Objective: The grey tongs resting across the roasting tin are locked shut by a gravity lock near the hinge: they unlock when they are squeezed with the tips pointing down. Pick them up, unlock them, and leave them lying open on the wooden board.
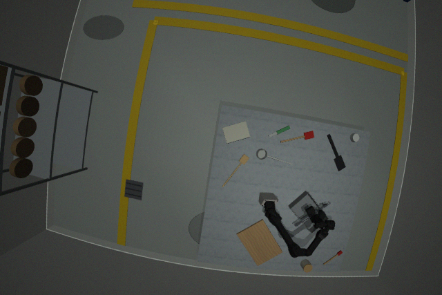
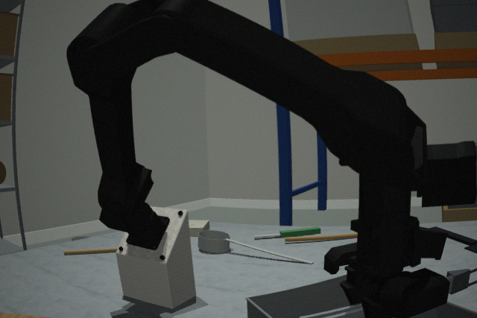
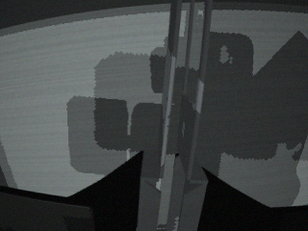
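My gripper tip is right at the roasting tin. Round my gripper tip: red-headed spatula: 150 mm behind, 600 mm to the left, 20 mm below; then black spatula: 180 mm ahead, 490 mm to the left, 30 mm below; then wooden board: 360 mm behind, 300 mm to the right, 20 mm below.
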